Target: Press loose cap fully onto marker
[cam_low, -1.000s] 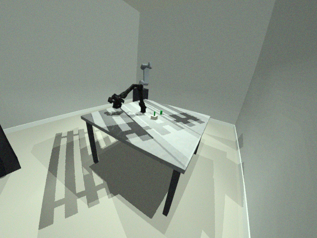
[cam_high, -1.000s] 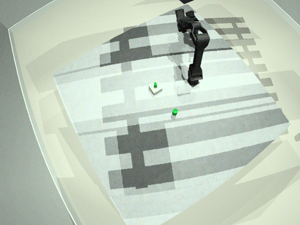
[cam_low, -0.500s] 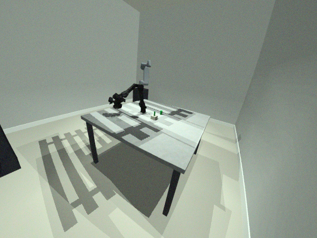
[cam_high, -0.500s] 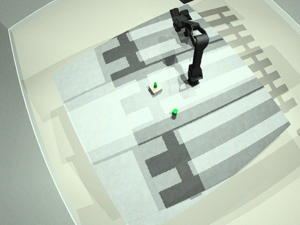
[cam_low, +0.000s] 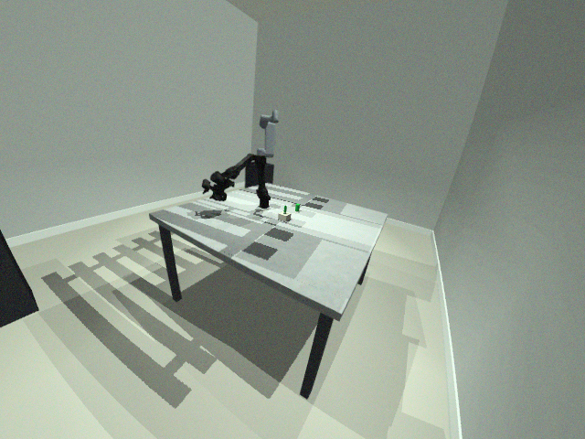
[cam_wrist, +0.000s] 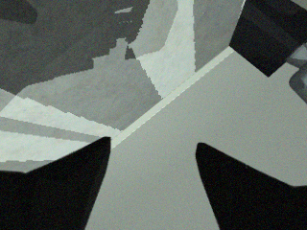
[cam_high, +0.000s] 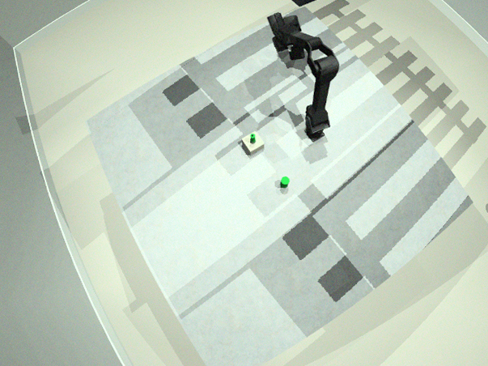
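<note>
The green cap is 43 cm ahead of my gripper tip, 49 cm to the left of it and 9 cm below it. Also, from my gripper tip: holder block: 44 cm ahead, 29 cm to the left, 10 cm below.
</note>
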